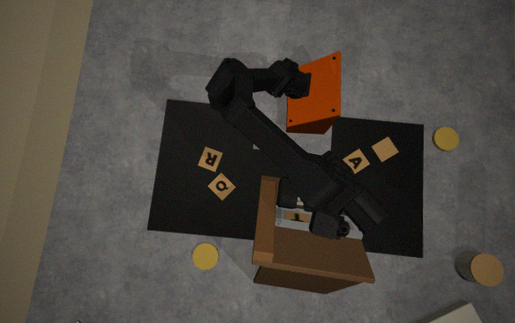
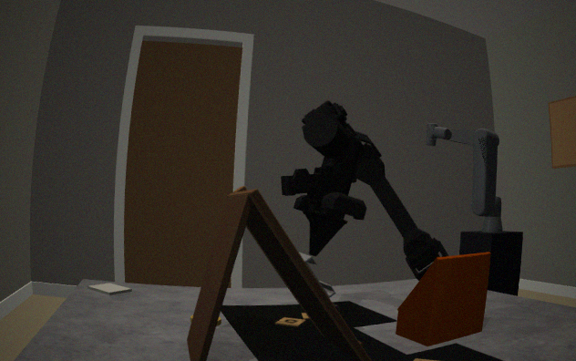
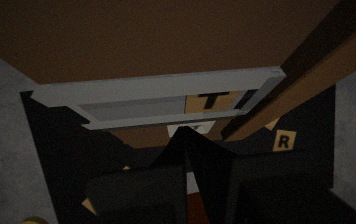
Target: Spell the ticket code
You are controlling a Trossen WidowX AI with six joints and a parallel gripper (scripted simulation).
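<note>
The q tile lies 40 mm behind my gripper tip, 240 mm to the right of it and 190 mm below it. Round my gripper tip: black mat 130 mm behind, 50 mm to the right, 190 mm below; then white ticket 30 mm behind, 20 mm to the right, 100 mm below.
</note>
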